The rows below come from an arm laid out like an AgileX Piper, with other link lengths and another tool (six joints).
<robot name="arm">
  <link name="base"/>
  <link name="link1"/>
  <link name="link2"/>
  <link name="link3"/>
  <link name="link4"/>
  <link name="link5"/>
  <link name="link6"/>
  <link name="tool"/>
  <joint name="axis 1" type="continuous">
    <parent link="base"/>
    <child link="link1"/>
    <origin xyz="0 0 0.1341" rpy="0 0 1.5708"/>
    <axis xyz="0 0 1"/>
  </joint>
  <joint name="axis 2" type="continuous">
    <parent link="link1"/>
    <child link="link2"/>
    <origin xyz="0 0 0" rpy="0 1.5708 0"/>
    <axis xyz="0 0 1"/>
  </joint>
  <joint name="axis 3" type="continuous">
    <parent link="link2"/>
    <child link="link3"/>
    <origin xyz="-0.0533 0.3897 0" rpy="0 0 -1.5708"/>
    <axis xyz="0 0 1"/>
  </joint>
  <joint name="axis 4" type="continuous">
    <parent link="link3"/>
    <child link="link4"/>
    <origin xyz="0.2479 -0.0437 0" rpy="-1.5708 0 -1.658"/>
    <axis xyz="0 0 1"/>
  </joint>
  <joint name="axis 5" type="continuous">
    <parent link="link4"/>
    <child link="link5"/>
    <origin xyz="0 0 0" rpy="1.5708 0 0"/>
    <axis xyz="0 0 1"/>
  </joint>
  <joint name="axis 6" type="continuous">
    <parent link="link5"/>
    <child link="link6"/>
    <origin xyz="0 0.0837 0" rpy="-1.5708 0 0"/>
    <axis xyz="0 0 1"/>
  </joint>
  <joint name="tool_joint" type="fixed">
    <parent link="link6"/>
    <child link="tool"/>
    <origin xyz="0.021 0.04 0.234" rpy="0.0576 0 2.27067"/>
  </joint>
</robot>
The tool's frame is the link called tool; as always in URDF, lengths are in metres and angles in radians. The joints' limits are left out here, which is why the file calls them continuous.
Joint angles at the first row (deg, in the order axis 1, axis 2, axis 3, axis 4, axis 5, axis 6):
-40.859, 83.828, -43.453, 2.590, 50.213, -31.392
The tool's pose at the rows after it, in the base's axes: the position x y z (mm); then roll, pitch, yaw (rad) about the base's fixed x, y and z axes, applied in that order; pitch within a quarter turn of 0, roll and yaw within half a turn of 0:
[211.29 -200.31 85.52 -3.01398 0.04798 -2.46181]
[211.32 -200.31 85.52 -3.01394 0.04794 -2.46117]
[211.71 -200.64 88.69 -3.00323 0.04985 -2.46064]
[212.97 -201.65 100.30 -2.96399 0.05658 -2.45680]
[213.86 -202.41 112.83 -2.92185 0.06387 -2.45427]
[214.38 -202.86 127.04 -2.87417 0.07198 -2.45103]
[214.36 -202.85 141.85 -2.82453 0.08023 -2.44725]
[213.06 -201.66 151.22 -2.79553 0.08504 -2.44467]
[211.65 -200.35 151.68 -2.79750 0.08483 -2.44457]
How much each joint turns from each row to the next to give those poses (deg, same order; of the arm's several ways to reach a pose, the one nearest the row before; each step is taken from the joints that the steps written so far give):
0.000, 0.000, 0.001, -0.001, -0.001, 0.000
-0.001, 0.001, 0.000, 0.001, -0.001, -0.038
0.001, -0.623, -0.001, -0.001, 0.002, 0.002
-0.002, -2.275, -0.001, 0.001, 0.000, -0.104
0.003, -2.446, 0.002, -0.001, -0.001, 0.003
-0.001, -2.764, 0.000, 0.001, -0.001, -0.001
-0.001, -2.877, -0.002, 0.000, 0.003, -0.002
0.000, -1.939, 0.002, 0.000, 0.259, 0.001
0.001, -0.249, -0.003, 0.000, 0.365, 0.001

